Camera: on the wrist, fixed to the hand. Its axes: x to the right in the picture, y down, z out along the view.
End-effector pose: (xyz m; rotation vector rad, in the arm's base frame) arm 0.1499 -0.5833 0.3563 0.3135 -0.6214 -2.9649
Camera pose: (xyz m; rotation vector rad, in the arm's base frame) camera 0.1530 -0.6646 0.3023 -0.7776 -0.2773 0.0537
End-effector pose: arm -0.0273 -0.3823 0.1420 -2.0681 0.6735 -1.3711
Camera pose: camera -0.1013 -0.4460 0.1428 0.3608 1.6337 0.9606
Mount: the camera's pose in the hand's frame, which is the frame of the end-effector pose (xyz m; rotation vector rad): 0.0177 0.0524 -0.0805 0.0751 -0.5772 3.0725
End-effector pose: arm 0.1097 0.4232 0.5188 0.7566 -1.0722 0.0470
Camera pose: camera 0.1607 0.5036 0.5405 1.3591 1.4491 -2.1245
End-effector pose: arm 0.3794 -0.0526 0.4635 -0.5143 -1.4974 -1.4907
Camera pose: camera 0.4390 -0.1241 0.4930 -1.7020 0.2450 1.2270
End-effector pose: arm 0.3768 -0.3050 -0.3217 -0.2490 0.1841 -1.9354
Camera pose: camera 0.3966 -0.3399 -0.4108 -0.1319 -0.0388 1.1873
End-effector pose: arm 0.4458 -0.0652 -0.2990 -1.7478 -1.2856 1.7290
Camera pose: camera 0.5352 -0.0517 -0.3359 0.7542 -1.3214 -0.6967
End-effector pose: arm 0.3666 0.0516 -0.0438 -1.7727 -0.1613 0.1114
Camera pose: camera 0.3997 -0.0336 -0.0782 0.1555 -1.9781 -2.3377
